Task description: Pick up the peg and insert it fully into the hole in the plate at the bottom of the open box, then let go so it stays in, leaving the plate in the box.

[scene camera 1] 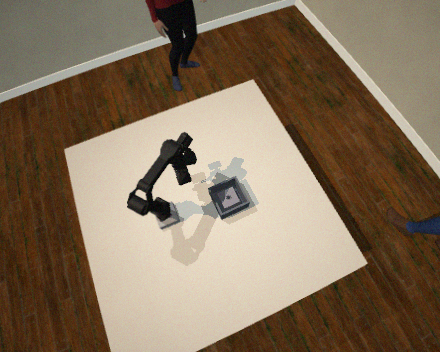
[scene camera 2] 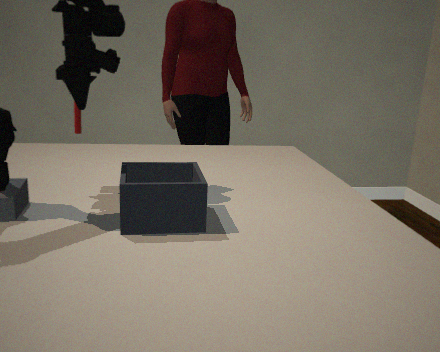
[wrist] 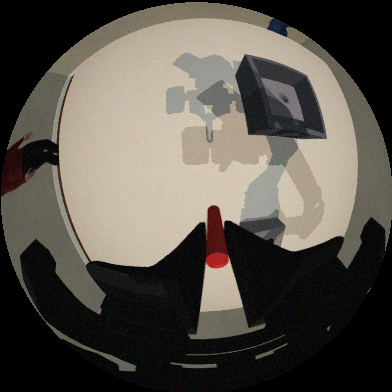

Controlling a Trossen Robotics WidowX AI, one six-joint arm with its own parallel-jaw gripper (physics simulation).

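Frame: origin at the arm's base, x ahead, y left, z up, level; metres.
Where they show: gripper, between the fingertips: (scene camera 1: 182, 171) (scene camera 2: 82, 109) (wrist: 214, 226); arm's base, origin of its link: (scene camera 1: 163, 213).
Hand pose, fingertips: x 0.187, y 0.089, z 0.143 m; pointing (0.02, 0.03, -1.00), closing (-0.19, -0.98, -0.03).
Each offset is from my fingertips to the top centre of the thing. Level surfaces: height alone.
The red peg {dx -0.010, dy +0.001, dz +0.026 m} (scene camera 2: 77, 119) (wrist: 214, 232) is upright between the fingertips of my gripper (scene camera 2: 81, 106) (wrist: 214, 226), which is shut on it. The peg's lower end hangs well above the table top in scene camera 2. The open dark box {dx +0.144, dy -0.199, dz -0.097 m} (scene camera 1: 217, 206) (scene camera 2: 163, 209) (wrist: 260, 112) stands on the table, to the right of my gripper in both scene views. In its bottom lies the light plate {dx +0.143, dy -0.199, dz -0.134 m} (scene camera 1: 228, 203) (wrist: 275, 92) with a small dark hole (scene camera 1: 229, 197) (wrist: 284, 98). The plate is hidden behind the box wall in scene camera 2. The peg is not clearly visible in scene camera 1.
The arm's base (scene camera 1: 169, 220) (scene camera 2: 15, 200) stands on the pale table top {dz -0.195 m} (scene camera 1: 240, 280) (scene camera 2: 280, 280), left of the box. Shadows of the arm fall around the box. A person in a red top (scene camera 2: 202, 55) stands beyond the table, and another person's blue-clad leg (scene camera 1: 424, 226) shows at the right.
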